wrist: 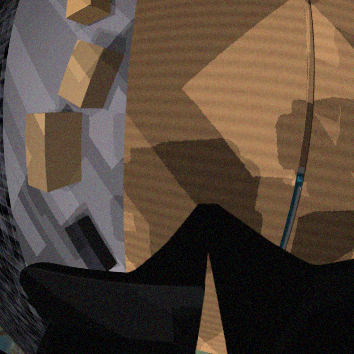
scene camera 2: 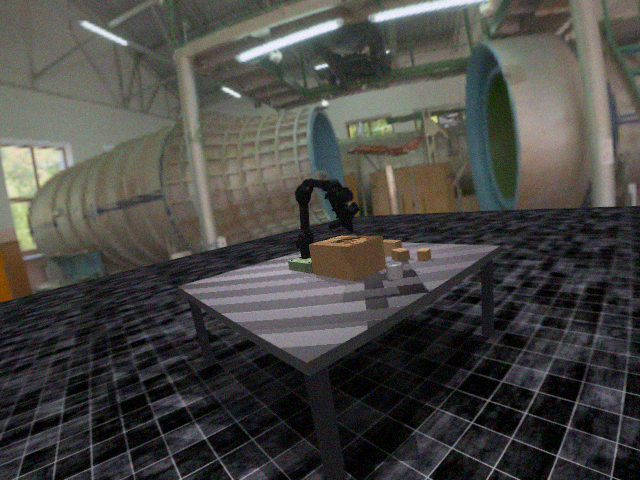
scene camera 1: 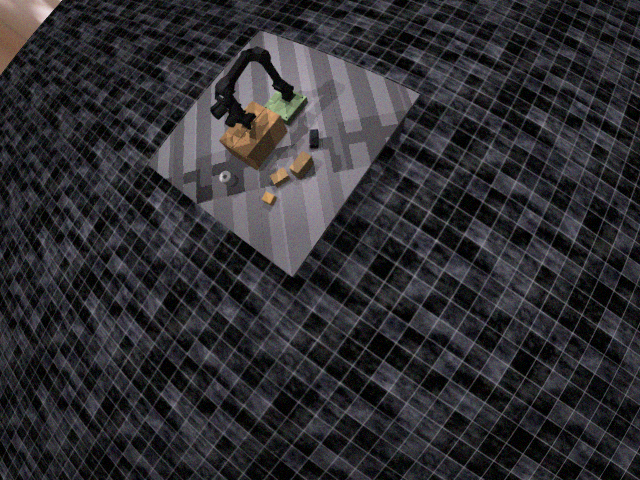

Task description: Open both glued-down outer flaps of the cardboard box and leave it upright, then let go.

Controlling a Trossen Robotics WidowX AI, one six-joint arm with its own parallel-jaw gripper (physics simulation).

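Seen in the pictures: gripper, fingertip midpoint: (wrist: 206, 212) (scene camera 2: 352, 232) (scene camera 1: 250, 129); arm's base, origin of the base link: (scene camera 2: 306, 257) (scene camera 1: 288, 96).
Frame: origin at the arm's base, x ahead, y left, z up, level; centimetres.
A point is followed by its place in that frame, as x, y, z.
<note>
The cardboard box (scene camera 1: 258, 153) {41.0, 12.4, 4.0} (scene camera 2: 338, 260) {39.5, -9.6, 3.6} (wrist: 230, 100) {39.7, 5.7, 10.4} stands upright on the table beside the green arm base. Its top looks nearly flat in the scene views, with patchy shadows. In the wrist view, a narrow seam (wrist: 311, 65) {42.5, 1.2, 9.7} runs down the right part of the top between the two outer flaps, and a strip of teal shows in its lower part. No raised flap can be made out. My gripper (scene camera 1: 251, 127) {34.5, 5.7, 13.7} (scene camera 2: 352, 230) {34.5, 5.7, 13.7} (wrist: 206, 212) {34.5, 5.7, 13.7} is shut with nothing between its fingers. Its tips are close above the box top, left of the seam in the wrist view; contact cannot be told.
The striped table (scene camera 1: 289, 242) {70.0, 54.7, -5.1} (scene camera 2: 268, 315) {48.5, -52.9, -5.2} also bears three cardboard-coloured blocks (scene camera 1: 301, 164) {33.3, 36.8, 2.8} (scene camera 2: 400, 253) {47.7, 24.8, -1.0} (wrist: 55, 150) {32.6, 32.3, 0.6}, a small black block (scene camera 1: 314, 138) {15.0, 30.8, -1.9} (wrist: 91, 245) {16.1, 28.0, -2.1}, and a white cylinder (scene camera 1: 224, 176) {62.1, 0.8, 0.0} (scene camera 2: 394, 271) {64.2, -1.0, -1.5} near the box. The green base (scene camera 1: 285, 105) {6.2, 2.6, 0.0} (scene camera 2: 300, 264) {7.3, -9.7, -1.1} adjoins the box.
</note>
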